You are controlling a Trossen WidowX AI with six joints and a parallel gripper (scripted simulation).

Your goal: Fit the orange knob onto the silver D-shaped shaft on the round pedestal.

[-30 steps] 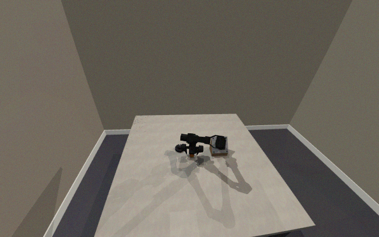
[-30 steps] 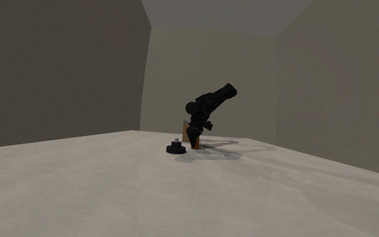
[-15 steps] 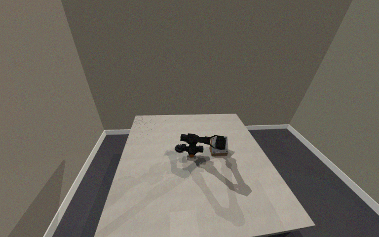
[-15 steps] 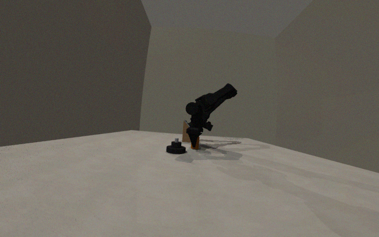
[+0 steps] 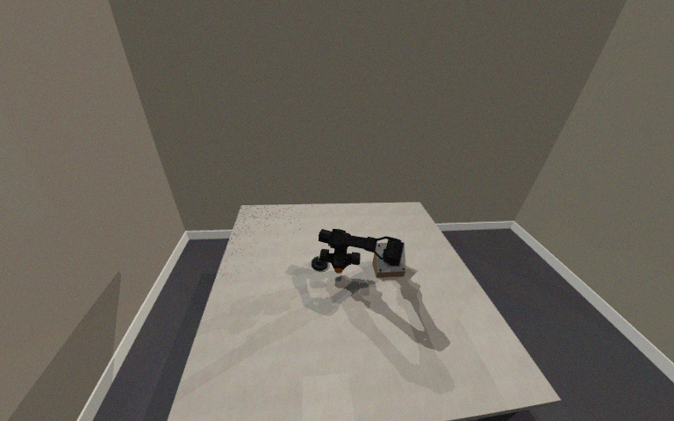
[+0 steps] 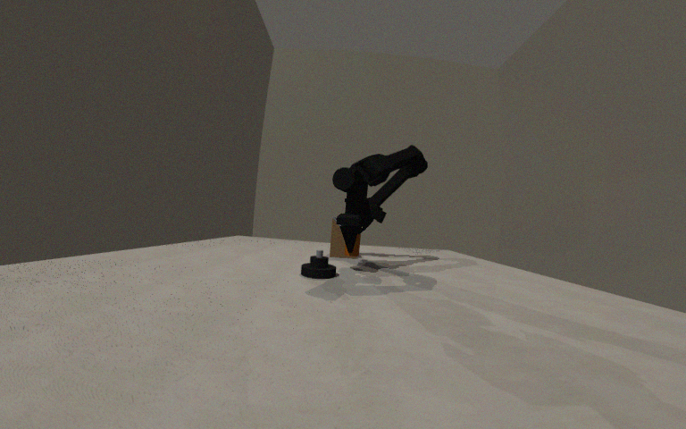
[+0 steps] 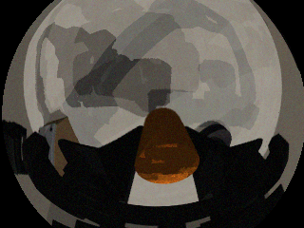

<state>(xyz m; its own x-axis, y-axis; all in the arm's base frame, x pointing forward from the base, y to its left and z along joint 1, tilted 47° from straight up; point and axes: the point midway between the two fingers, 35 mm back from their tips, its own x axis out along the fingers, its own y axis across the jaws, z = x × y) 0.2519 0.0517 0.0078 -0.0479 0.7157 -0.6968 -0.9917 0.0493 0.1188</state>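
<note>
My gripper tip is now 9 cm short of the black round pedestal, 7 cm to the left of it and 2 cm above it. Also, from my gripper tip: orange knob (3 cm above).
</note>
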